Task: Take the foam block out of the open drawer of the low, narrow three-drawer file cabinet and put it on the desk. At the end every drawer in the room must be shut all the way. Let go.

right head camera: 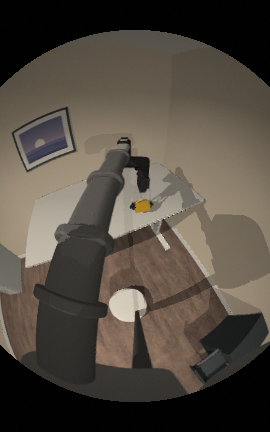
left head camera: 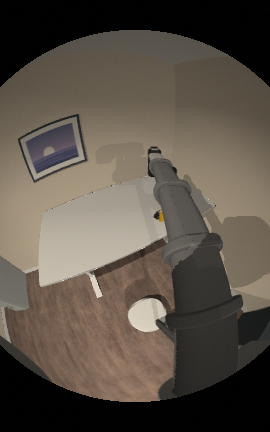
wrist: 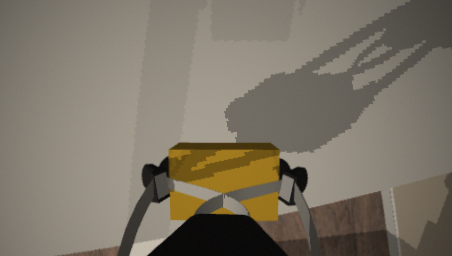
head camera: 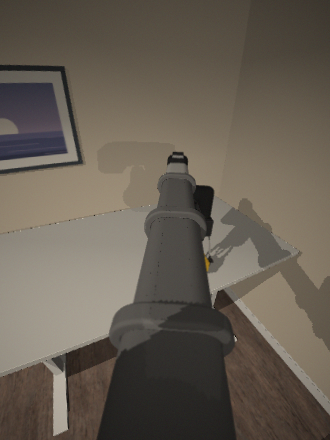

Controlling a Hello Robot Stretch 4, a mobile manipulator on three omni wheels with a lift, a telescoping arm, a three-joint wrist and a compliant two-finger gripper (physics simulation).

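Observation:
The yellow foam block [head camera: 207,264] [left head camera: 161,216] [right head camera: 143,207] [wrist: 225,162] is between the two fingertips of my gripper [right head camera: 142,204] [wrist: 225,172], which is shut on it. The block hangs over the right part of the white desk [head camera: 60,280] [left head camera: 95,225] [right head camera: 60,220] [wrist: 75,100], near its front edge. Its shadow on the desk top lies apart from it in the wrist view, so it looks raised above the surface. The arm hides most of the block in the head view. The file cabinet's open drawer cannot be made out with certainty.
A dark box-shaped piece [right head camera: 237,332] stands at the lower right, with a smaller dark frame-like part beside it. A white round seat or disc [left head camera: 147,314] [right head camera: 127,304] is in front of the desk. A grey furniture piece [left head camera: 11,287] [right head camera: 9,272] is at the left. Walls stand behind and right.

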